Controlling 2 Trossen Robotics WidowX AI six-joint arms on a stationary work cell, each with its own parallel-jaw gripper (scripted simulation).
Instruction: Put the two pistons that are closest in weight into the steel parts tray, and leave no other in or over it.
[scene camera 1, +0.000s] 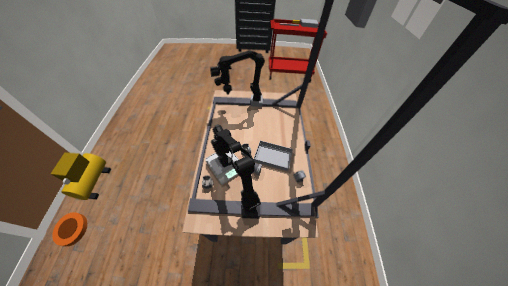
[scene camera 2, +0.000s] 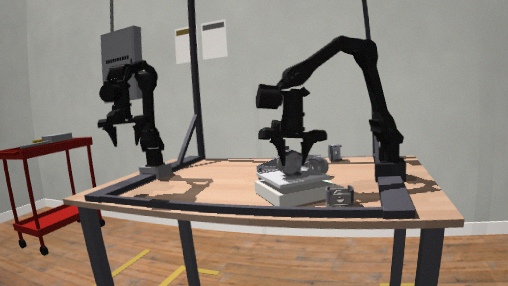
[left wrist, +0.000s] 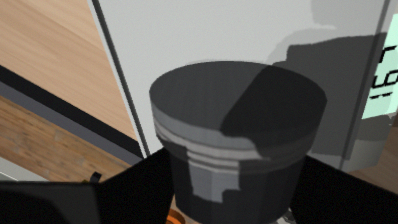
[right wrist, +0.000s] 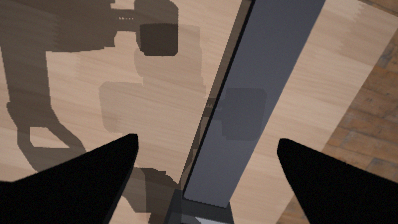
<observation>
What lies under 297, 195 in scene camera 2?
A white scale.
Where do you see a steel parts tray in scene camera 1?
269, 154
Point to the left gripper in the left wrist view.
226, 149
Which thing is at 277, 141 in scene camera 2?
The left gripper.
</observation>
